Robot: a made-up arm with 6 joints. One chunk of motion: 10 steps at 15 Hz.
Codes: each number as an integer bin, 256 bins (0 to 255) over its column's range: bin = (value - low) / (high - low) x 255, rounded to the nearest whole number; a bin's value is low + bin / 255 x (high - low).
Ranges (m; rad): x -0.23..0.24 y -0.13..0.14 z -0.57..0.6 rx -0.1..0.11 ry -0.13..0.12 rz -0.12..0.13
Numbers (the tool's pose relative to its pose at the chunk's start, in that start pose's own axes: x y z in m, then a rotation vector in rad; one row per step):
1: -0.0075 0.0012 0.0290 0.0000 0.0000 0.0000
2: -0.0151 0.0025 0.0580 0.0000 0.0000 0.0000
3: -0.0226 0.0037 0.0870 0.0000 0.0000 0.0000
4: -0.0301 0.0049 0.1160 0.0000 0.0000 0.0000
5: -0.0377 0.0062 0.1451 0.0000 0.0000 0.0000
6: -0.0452 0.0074 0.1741 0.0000 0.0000 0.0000
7: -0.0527 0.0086 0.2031 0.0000 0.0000 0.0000
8: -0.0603 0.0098 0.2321 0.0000 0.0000 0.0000
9: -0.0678 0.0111 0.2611 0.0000 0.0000 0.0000
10: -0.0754 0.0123 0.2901 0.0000 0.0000 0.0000
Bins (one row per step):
1: 121 124 131 121 133 122
2: 117 125 137 121 133 122
3: 113 126 143 121 133 122
4: 108 127 150 121 133 122
5: 104 129 156 121 133 122
6: 100 130 162 121 133 122
7: 96 131 168 121 133 122
8: 92 132 175 121 133 122
9: 88 133 181 121 133 122
10: 84 134 187 121 133 122

